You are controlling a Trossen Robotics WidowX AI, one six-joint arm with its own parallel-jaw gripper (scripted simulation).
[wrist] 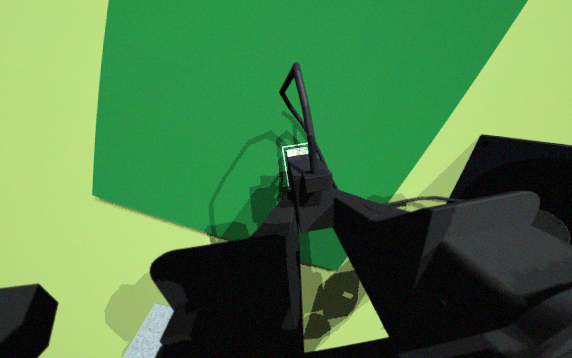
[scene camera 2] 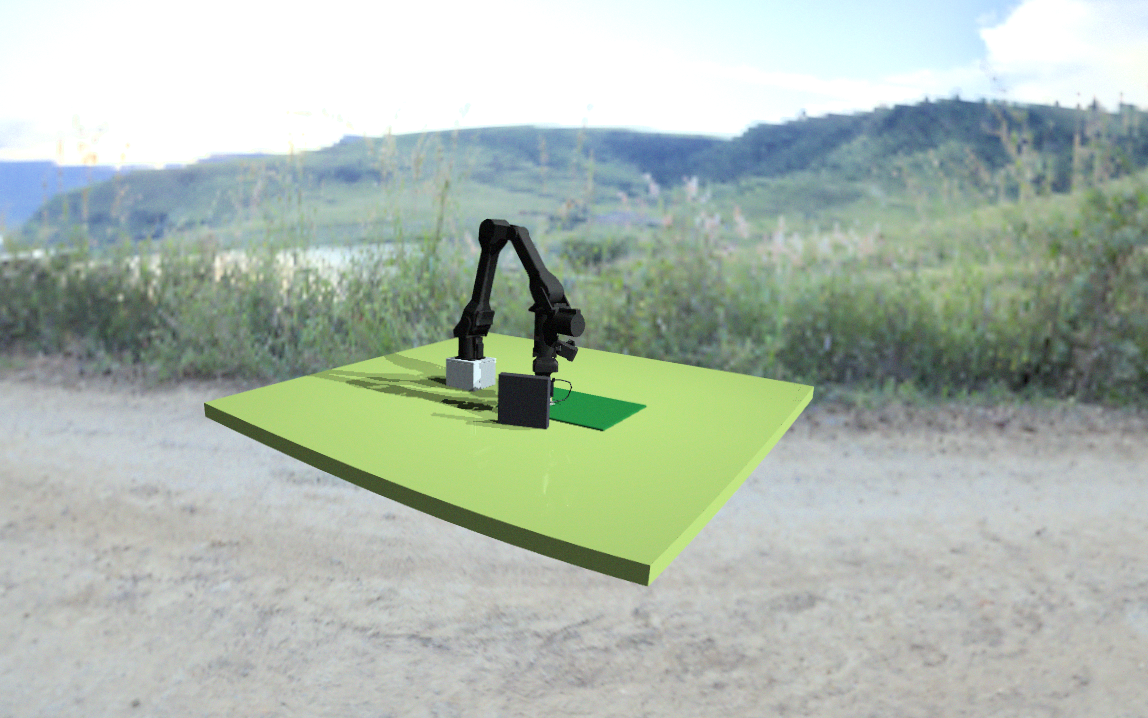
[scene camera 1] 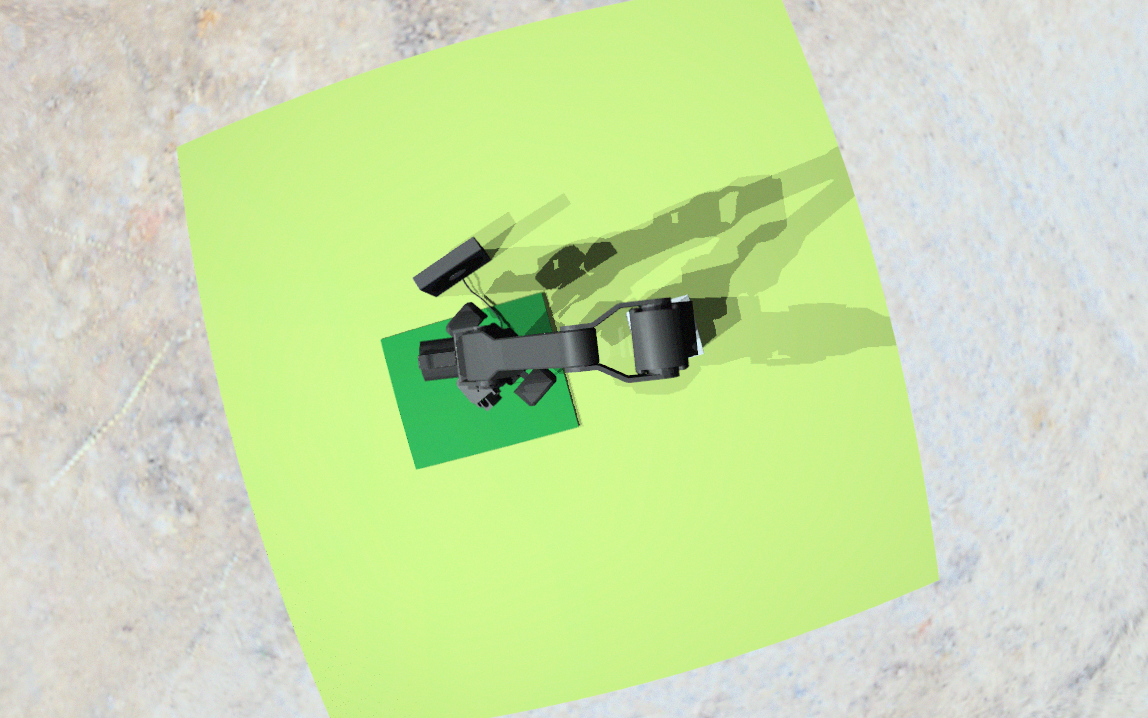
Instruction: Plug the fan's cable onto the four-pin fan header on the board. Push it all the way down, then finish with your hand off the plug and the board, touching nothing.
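Observation:
Through scene camera 1 I see my gripper [scene camera 1: 506, 354]. The wrist view shows me a green board [wrist: 190, 125], and there too is my gripper [wrist: 307, 195]. In scene camera 2 I can find my gripper [scene camera 2: 543, 391] as well.

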